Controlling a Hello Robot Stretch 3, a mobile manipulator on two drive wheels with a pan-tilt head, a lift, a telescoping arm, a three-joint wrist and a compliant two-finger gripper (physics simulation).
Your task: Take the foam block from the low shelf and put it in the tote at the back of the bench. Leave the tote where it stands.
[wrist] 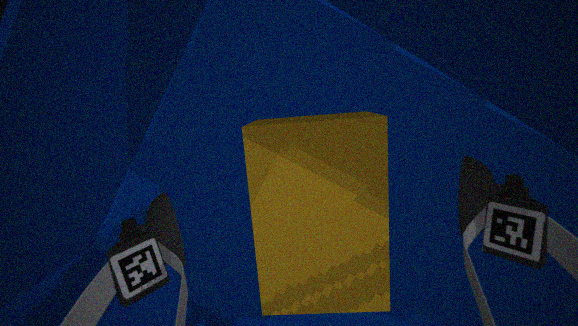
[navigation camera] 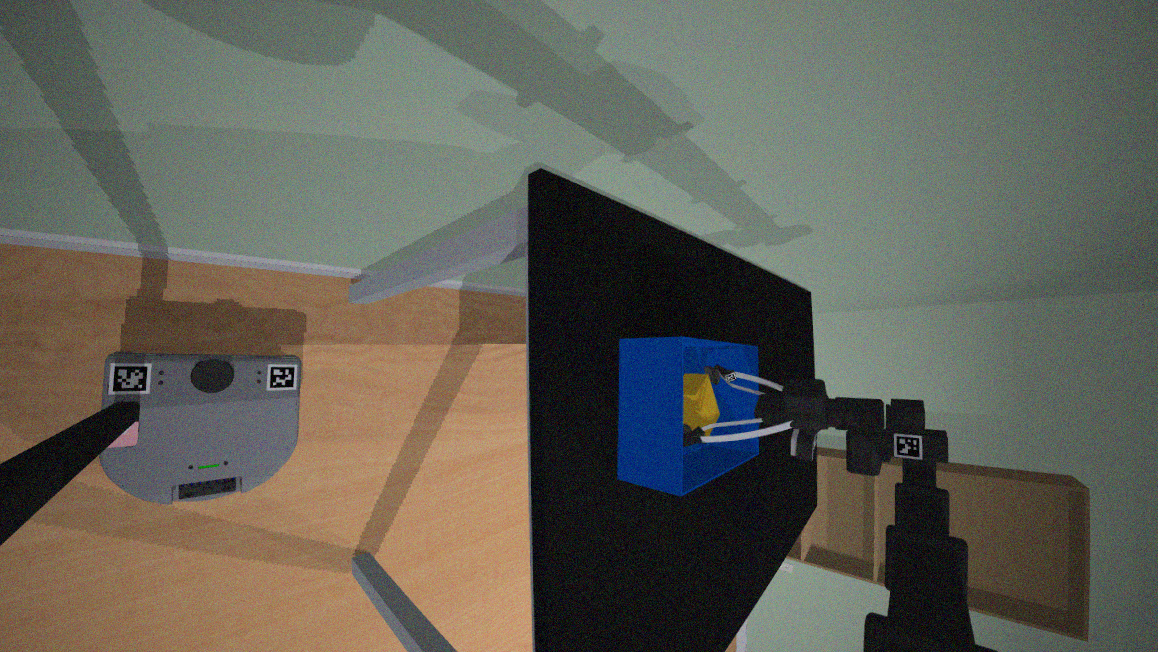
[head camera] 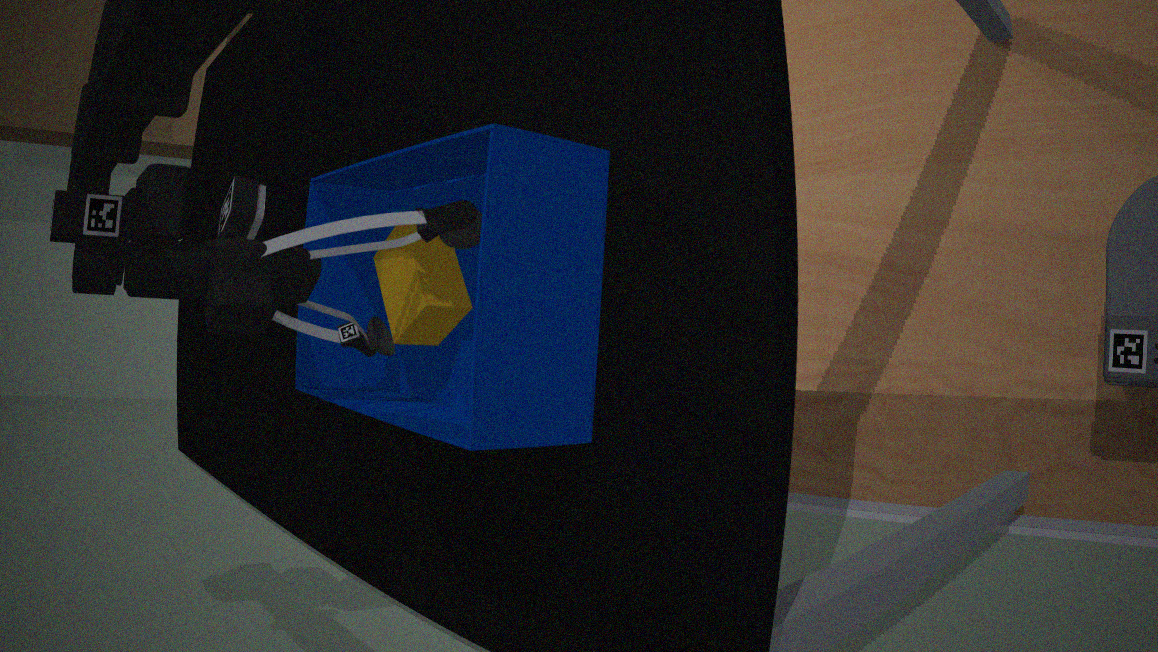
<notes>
The pictures show: the gripper, a yellow foam block, a blue tote and a black-topped bench.
The gripper is seen too in the wrist view and in the navigation camera view.
</notes>
